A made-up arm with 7 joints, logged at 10 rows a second.
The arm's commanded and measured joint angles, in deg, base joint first. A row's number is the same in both.
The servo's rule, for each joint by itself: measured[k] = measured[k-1] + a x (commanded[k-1-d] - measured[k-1]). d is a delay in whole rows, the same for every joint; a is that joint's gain. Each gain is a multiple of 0.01, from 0.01 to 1. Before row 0 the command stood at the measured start. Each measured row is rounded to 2 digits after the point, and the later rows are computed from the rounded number. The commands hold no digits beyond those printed.
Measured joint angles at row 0: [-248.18, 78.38, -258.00, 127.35, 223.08, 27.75, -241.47]
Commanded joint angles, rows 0 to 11: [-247.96, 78.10, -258.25, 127.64, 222.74, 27.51, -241.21]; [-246.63, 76.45, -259.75, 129.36, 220.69, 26.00, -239.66]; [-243.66, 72.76, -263.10, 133.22, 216.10, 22.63, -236.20]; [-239.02, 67.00, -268.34, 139.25, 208.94, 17.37, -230.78]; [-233.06, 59.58, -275.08, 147.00, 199.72, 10.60, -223.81]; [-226.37, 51.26, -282.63, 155.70, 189.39, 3.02, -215.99]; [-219.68, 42.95, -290.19, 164.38, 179.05, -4.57, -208.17]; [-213.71, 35.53, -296.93, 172.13, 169.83, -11.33, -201.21]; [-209.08, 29.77, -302.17, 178.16, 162.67, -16.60, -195.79]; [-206.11, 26.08, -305.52, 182.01, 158.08, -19.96, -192.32]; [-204.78, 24.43, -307.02, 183.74, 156.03, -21.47, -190.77]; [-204.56, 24.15, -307.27, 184.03, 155.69, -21.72, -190.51]
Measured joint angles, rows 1 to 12: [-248.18, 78.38, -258.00, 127.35, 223.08, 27.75, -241.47]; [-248.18, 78.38, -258.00, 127.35, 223.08, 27.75, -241.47]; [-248.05, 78.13, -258.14, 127.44, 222.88, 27.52, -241.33]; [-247.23, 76.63, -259.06, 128.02, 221.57, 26.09, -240.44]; [-245.16, 73.19, -261.36, 129.58, 218.29, 22.84, -238.19]; [-241.60, 67.68, -265.34, 132.48, 212.68, 17.70, -234.26]; [-236.65, 60.47, -270.89, 136.84, 204.90, 11.03, -228.72]; [-230.69, 52.27, -277.58, 142.50, 195.59, 3.50, -221.97]; [-224.30, 43.98, -284.77, 149.06, 185.67, -4.09, -214.66]; [-218.16, 36.46, -291.70, 155.98, 176.17, -10.90, -207.53]; [-212.89, 30.51, -297.67, 162.63, 168.07, -16.26, -201.31]; [-208.96, 26.57, -302.14, 168.44, 162.08, -19.74, -196.55]
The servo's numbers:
d 2
a 0.58 0.89 0.57 0.30 0.60 0.94 0.53

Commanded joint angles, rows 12 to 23: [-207.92, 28.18, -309.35, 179.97, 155.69, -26.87, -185.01]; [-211.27, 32.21, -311.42, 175.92, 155.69, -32.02, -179.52]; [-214.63, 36.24, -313.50, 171.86, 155.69, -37.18, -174.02]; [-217.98, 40.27, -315.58, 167.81, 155.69, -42.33, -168.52]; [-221.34, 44.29, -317.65, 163.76, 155.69, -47.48, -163.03]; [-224.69, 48.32, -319.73, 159.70, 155.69, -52.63, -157.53]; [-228.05, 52.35, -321.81, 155.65, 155.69, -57.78, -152.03]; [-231.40, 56.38, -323.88, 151.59, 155.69, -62.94, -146.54]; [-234.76, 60.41, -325.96, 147.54, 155.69, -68.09, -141.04]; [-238.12, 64.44, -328.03, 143.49, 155.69, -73.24, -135.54]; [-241.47, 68.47, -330.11, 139.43, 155.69, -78.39, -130.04]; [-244.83, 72.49, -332.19, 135.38, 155.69, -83.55, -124.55]
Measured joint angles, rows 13 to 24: [-206.54, 24.67, -304.92, 173.03, 158.45, -21.37, -193.49]; [-205.39, 24.21, -306.26, 176.33, 156.79, -21.70, -191.91]; [-206.86, 27.74, -308.02, 177.42, 156.13, -26.56, -188.25]; [-209.42, 31.72, -309.96, 176.97, 155.87, -31.69, -183.62]; [-212.44, 35.74, -311.98, 175.44, 155.76, -36.85, -178.53]; [-215.65, 39.77, -314.03, 173.15, 155.72, -42.00, -173.22]; [-218.95, 43.79, -316.09, 170.33, 155.70, -47.15, -167.82]; [-222.28, 47.82, -318.16, 167.14, 155.69, -52.30, -162.37]; [-225.63, 51.85, -320.24, 163.69, 155.69, -57.45, -156.89]; [-228.98, 55.88, -322.31, 160.06, 155.69, -62.61, -151.40]; [-232.33, 59.91, -324.39, 156.30, 155.69, -67.76, -145.91]; [-235.69, 63.94, -326.46, 152.46, 155.69, -72.91, -140.41]
